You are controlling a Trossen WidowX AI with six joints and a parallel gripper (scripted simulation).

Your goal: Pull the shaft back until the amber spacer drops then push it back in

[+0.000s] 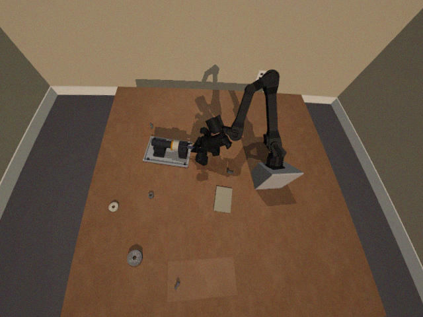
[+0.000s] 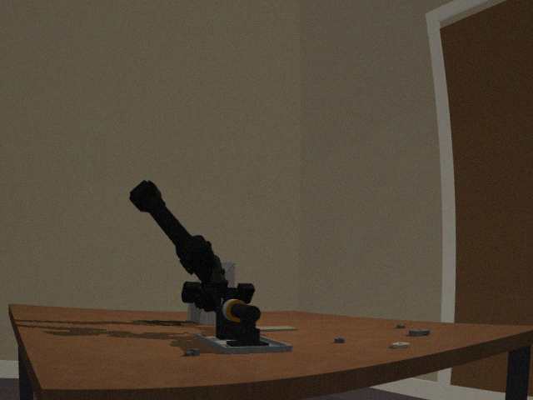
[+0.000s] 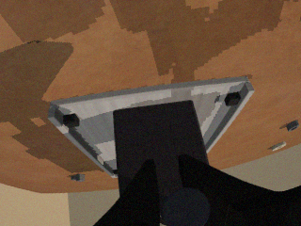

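Right now the pale spacer is 7 cm ahead of my gripper tip, 2 cm to the right of it and 2 cm above it. From my gripper tip the other things lie so: thin shaft 4 cm ahead, 2 cm above, 1 cm to the right; then amber spacer 9 cm ahead, 3 cm to the right, 2 cm above; then flat pale plate 26 cm to the left, 11 cm behind, 5 cm below.
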